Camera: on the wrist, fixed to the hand. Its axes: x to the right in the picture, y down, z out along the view.
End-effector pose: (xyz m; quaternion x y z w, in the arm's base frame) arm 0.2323 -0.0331 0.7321 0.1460 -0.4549 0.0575 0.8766
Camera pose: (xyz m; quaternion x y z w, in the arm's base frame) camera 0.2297 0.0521 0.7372 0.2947 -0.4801 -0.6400 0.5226
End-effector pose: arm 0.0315 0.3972 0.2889 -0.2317 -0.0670 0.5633 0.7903
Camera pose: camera -0.0316 0.4122 0.2334 -0.0570 -0.5065 -0.0742 0.8572
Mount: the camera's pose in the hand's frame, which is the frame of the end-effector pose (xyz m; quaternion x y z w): -0.0001 0.0826 -0.0215 -0.1367 -0.2935 -0.6550 0.6827
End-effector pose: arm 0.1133 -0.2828 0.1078 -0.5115 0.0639 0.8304 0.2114
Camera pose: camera 0.0966 -0.3643 0.0887 -0.1762 -0.4670 0.5873 0.6371
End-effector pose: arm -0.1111 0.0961 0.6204 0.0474 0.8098 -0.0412 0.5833
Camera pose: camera -0.1210 0.1807 0.6263 -0.5899 0.4184 -0.3134 0.6154
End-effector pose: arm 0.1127 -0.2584 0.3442 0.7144 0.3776 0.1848 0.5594
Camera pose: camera 0.1254 -0.2516 0.4283 0.2182 0.5363 -0.3983 0.7114
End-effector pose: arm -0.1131 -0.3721 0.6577 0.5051 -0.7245 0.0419 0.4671
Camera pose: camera -0.1631 -0.3204 0.7036 0.7679 -0.3066 -0.5247 0.2028
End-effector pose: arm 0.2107 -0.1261 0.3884 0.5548 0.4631 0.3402 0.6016
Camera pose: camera 0.1992 -0.1060 0.4705 0.0930 0.4565 -0.2613 0.8454
